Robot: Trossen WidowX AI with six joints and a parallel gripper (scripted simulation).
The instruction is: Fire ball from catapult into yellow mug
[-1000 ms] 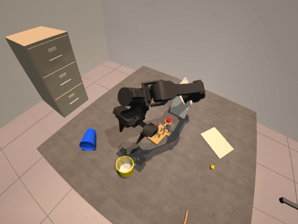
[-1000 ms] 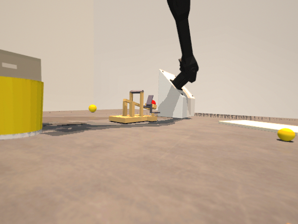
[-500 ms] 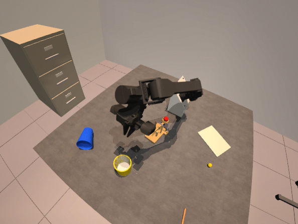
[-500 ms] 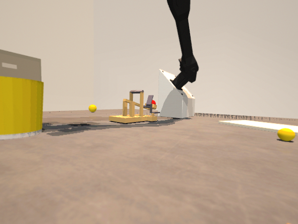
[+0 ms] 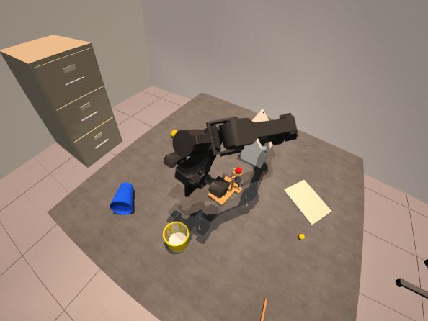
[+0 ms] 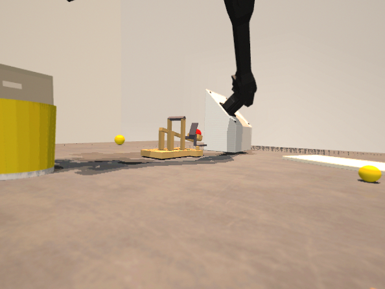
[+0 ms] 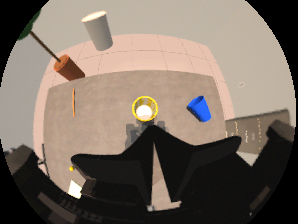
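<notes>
Now: gripper tip 35 cm past the red ball, 21 cm above it and 2 cm to the right of it. From my gripper tip the other things lie so: orange stick 40 cm to the left, 27 cm below, 14 cm ahead; then yellow mug 24 cm below, 7 cm ahead, 1 cm to the right; then wooden catapult 28 cm behind, 22 cm below, 4 cm to the left.
</notes>
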